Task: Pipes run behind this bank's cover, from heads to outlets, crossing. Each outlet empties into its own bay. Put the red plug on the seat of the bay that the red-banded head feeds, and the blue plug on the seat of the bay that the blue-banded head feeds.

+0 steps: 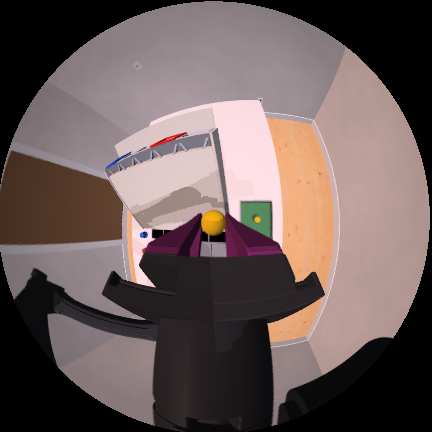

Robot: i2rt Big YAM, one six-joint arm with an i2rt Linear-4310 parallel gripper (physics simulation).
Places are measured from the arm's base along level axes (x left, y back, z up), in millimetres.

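Pixels of known places: gripper, fingertip midpoint: (213, 217).
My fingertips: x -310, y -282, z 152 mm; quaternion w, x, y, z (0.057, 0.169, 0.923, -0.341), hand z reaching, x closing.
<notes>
For each thing: its top centre in the pictures, then the offset to it from my fingertips. "spot": a spot on its surface instead. Level surfaces: height alone.
- red band, surface spot: (168, 140) spot: dx +65, dy -205, dz -70 mm
- blue band, surface spot: (119, 160) spot: dx +250, dy -262, dz -74 mm
- blue plug, top centre: (140, 234) dx +492, dy -70, dz -379 mm
- green tray, surface spot: (265, 207) spot: dx -149, dy -22, dz -415 mm
- small yellow-orange ball, top centre: (257, 219) dx -92, dy +15, dz -363 mm
- white table, surface height: dz -418 mm
My gripper (213, 217) is shut on a yellow-orange ball and holds it between the purple fingertips, in front of the bank's lower edge. The bank (150, 190) has a pale cover, with a row of heads along its far end. A red band (168, 140) marks a head near the middle of that row, and a blue band (119, 160) marks one at its left end. The blue plug (144, 234) is left of the dark bays (160, 233). The red plug (144, 251) shows partly, beside the left finger. The fingers hide part of the bays and seats.
A green tray (265, 207) with a small yellow-orange ball (257, 219) in it lies on the white table (245, 135), right of the bank. Wooden floor (305, 200) shows beyond the table's right edge. The bank's side wall stands up left of the tray.
</notes>
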